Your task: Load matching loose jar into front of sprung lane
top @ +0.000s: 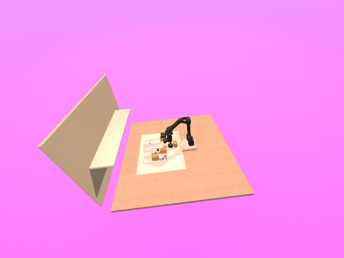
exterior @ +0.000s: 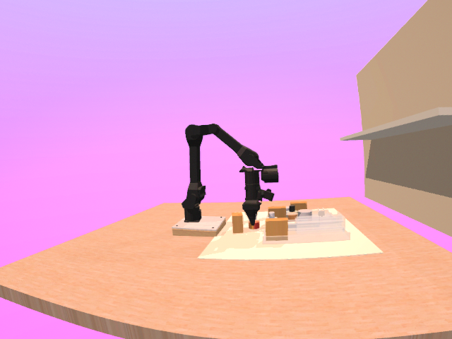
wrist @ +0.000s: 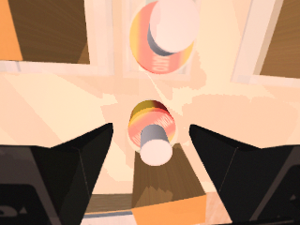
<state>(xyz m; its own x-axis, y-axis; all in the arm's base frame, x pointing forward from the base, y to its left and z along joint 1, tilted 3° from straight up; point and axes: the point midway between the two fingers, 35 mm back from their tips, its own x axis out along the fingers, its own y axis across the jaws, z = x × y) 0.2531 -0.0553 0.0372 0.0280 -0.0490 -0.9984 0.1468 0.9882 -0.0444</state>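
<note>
Now: the block 60 mm behind my gripper tip, 10 mm to the right of it and 10 mm above it. Round my gripper tip: shelf: 580 mm ahead, 340 mm above, 60 mm to the right; then clear lane rack: 220 mm ahead, 60 mm to the right, 10 mm below.
</note>
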